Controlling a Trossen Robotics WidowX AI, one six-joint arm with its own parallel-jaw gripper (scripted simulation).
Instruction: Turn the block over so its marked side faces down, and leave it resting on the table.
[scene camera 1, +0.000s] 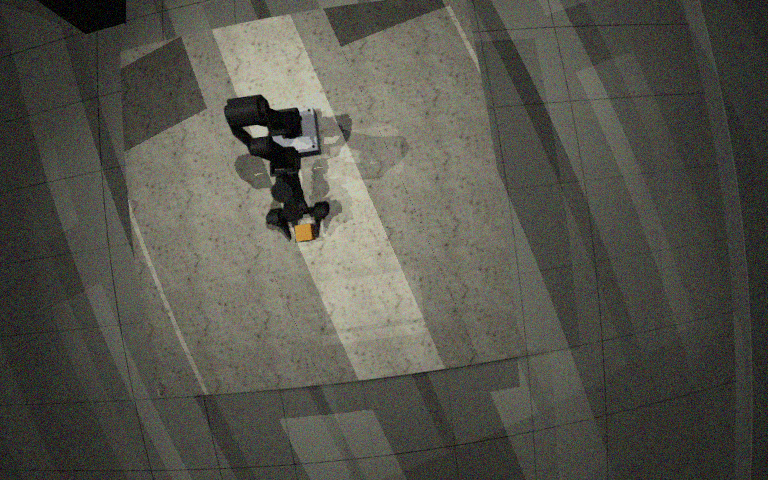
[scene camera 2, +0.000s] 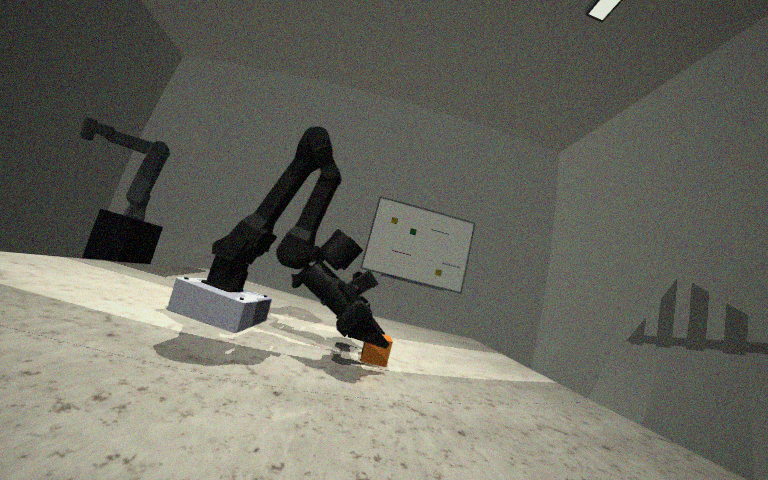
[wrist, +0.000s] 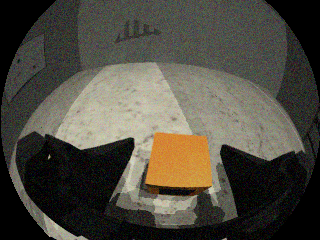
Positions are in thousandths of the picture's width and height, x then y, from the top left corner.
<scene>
My gripper (scene camera 2: 502, 709) is open, holding nothing. Also in view: an orange block (wrist: 561, 694).
My gripper is seen too in scene camera 1 (scene camera 1: 396, 495) and in the wrist view (wrist: 561, 615).
</scene>
